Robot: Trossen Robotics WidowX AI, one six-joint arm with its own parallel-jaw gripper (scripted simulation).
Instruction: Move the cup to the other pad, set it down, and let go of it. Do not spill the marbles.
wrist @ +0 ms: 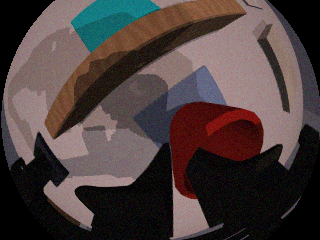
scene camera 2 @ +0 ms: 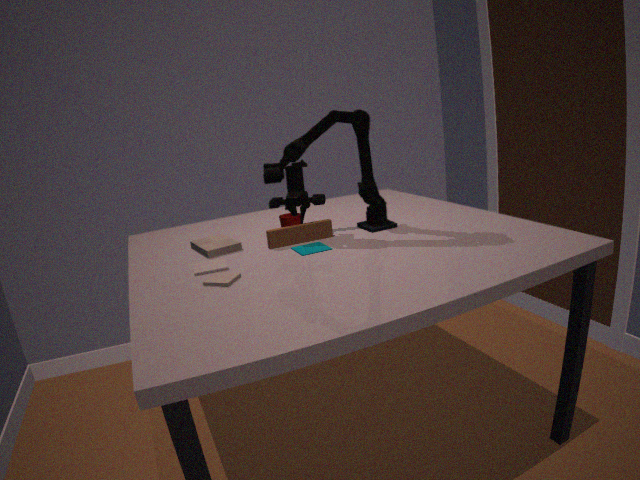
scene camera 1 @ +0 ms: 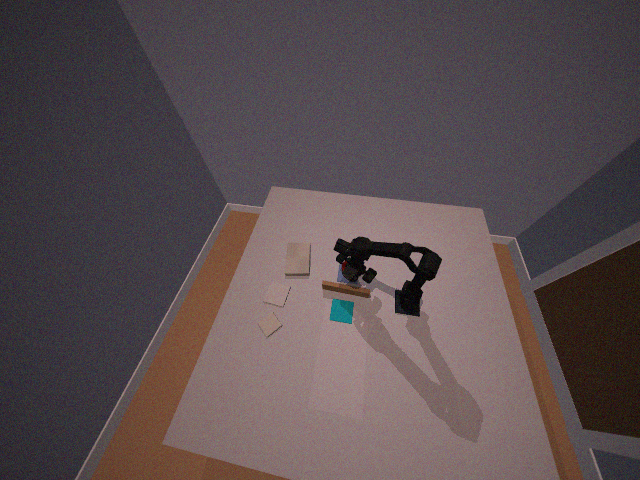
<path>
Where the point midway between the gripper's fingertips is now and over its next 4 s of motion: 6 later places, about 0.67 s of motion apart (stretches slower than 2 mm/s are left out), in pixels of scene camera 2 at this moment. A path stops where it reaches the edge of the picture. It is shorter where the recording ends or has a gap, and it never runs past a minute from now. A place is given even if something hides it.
The gripper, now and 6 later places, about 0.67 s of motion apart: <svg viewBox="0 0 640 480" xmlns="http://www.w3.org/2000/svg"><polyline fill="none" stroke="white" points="299,225 298,218 297,202 298,202 301,204 304,206 309,207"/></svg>
</path>
